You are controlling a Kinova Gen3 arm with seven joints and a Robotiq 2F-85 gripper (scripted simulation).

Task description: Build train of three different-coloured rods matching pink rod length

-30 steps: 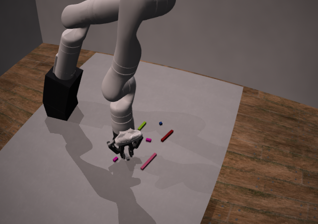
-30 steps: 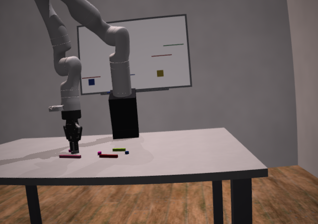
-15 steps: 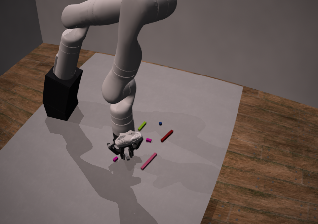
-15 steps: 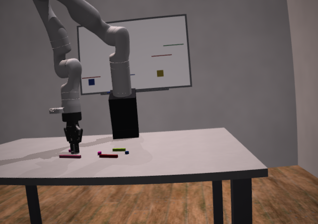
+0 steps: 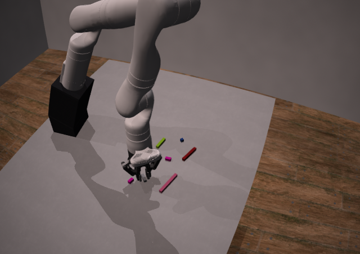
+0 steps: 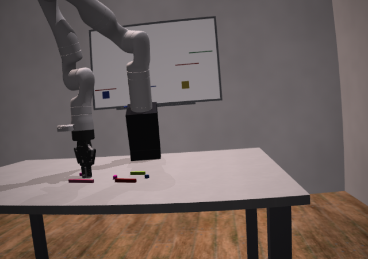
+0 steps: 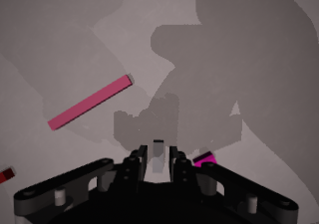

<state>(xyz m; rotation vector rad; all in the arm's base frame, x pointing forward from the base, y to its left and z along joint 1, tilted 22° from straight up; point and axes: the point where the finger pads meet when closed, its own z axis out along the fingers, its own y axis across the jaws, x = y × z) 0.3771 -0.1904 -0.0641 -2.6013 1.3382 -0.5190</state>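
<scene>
My gripper is now 1 cm above the grey rod. Also, from my hand: lime rod (17 cm to the left, 2 cm ahead, 1 cm below); then pink rod (8 cm ahead, 1 cm below); then red rod (14 cm to the left, 13 cm ahead, 1 cm below).
</scene>
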